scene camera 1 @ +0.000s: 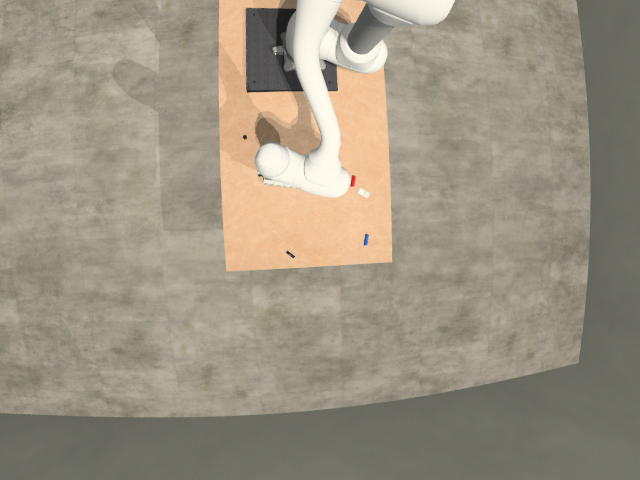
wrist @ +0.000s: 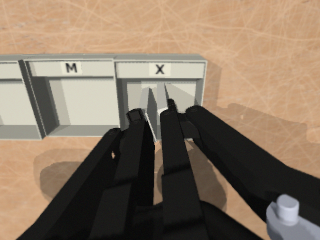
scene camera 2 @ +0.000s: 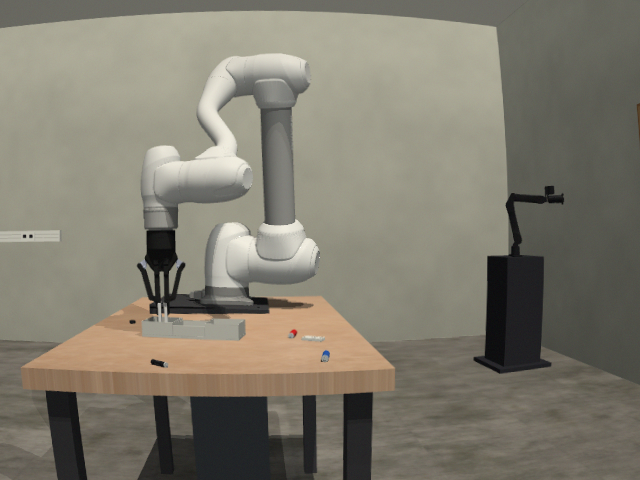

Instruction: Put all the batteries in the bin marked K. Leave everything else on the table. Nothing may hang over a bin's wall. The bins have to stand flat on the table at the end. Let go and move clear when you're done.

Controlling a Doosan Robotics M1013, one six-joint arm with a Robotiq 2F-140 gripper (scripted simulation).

Path:
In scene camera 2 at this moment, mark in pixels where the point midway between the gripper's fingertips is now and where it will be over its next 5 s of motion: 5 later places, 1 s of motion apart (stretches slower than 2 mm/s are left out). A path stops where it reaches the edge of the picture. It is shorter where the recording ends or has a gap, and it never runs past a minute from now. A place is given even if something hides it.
My gripper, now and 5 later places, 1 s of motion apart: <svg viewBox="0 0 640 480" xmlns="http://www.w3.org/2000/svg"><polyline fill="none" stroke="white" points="163,327 162,312 192,310 194,328 193,311 225,310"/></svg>

